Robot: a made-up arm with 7 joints.
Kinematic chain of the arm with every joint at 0, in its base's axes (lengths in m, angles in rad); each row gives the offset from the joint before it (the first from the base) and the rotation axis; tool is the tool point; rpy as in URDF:
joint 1: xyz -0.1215 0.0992 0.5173 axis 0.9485 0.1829 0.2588
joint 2: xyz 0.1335 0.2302 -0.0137 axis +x
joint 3: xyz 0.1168 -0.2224 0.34 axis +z
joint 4: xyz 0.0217 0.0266 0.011 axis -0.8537 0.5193 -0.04
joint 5: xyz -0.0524 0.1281 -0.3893 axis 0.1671 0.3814 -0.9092
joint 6: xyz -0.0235 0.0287 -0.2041 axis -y
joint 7: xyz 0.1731 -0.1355 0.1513 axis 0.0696 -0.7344 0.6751
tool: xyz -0.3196 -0.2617 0.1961 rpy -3.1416 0 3.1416
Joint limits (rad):
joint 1: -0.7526..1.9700
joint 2: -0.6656..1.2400
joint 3: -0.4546..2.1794
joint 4: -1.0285..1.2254
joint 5: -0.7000..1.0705
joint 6: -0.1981..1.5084
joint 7: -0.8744..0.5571
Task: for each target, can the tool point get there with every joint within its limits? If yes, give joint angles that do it. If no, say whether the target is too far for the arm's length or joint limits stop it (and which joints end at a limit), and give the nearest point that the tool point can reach.
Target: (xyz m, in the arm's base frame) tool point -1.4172 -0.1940 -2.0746
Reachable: no: too far | nearest point -0.3522 0.0382 -0.3975 | short by 2.000 m
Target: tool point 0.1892 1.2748 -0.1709
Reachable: no: joint limits stop it (at a limit: joint 2, joint 4, joint 6) | nearest point 0.1587 1.0618 -0.0357 | short by 0.254 m
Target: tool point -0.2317 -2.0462 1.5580
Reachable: no: too far | nearest point -0.0143 -0.7787 0.9995 | short by 1.402 m
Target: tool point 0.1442 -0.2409 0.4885
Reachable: yes | joints 0.5067 -0.4759 1.8536 -0.6111 0.8248 0.2279 0.4136
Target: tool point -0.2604 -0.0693 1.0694
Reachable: yes | joints -0.3468 -0.4976 1.3394 0.4689 0.8783 0.9043 -0.4307
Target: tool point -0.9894 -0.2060 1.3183
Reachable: no: joint limits stop it (at a limit: joint 2, joint 4, joint 6) | nearest point -0.6468 -0.1070 1.1641 | short by 0.388 m
